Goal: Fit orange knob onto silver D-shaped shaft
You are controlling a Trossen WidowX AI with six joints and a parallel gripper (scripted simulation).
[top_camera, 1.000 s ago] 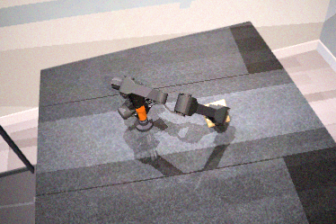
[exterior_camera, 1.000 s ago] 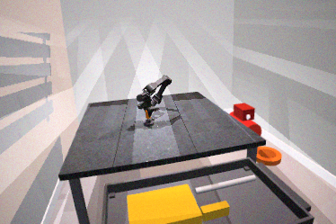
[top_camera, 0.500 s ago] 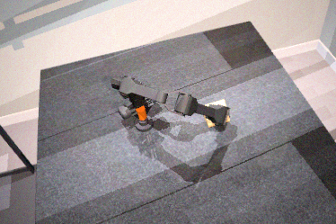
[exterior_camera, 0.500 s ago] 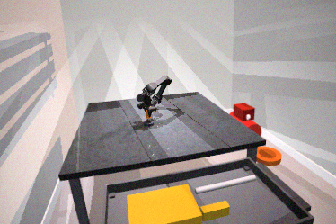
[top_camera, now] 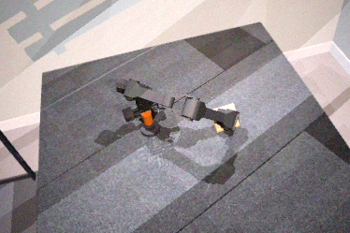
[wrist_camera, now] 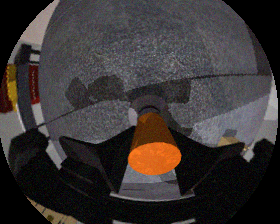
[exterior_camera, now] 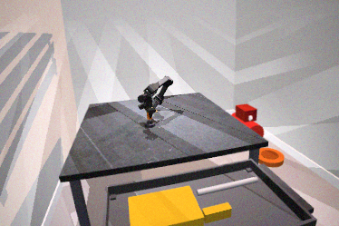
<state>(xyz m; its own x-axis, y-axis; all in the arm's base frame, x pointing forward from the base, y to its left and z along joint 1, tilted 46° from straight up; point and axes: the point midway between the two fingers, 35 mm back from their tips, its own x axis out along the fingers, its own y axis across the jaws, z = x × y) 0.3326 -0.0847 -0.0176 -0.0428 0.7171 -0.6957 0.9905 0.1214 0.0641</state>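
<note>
The orange knob is 3 cm above my gripper tip. Round my gripper tip: dark round pedestal 4 cm below.
</note>
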